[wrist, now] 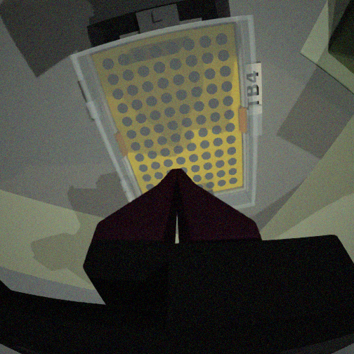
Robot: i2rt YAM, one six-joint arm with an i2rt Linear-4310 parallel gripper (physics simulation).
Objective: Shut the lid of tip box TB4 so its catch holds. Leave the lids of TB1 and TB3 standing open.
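Note:
Tip box TB4 (170, 92) lies in the upper middle of the wrist view, a yellow perforated rack inside clear walls. Its label (254, 87) is on the right side. A clear lid edge (95, 112) shows around the rack; whether the lid is fully down is hard to tell. A grey tab (157, 17) with an L-shaped mark is at the far edge, against a black part; whether the catch holds cannot be told. My gripper (176, 177) is shut and empty, its tips over the near end of TB4 and hiding part of it. TB1 and TB3 cannot be made out.
A dark object with a pale green rim (316, 49) stands at the upper right. Pale curved surfaces (30, 215) lie at the lower left and right. Dark shadows fall on the grey surface at the upper left and to the right of TB4.

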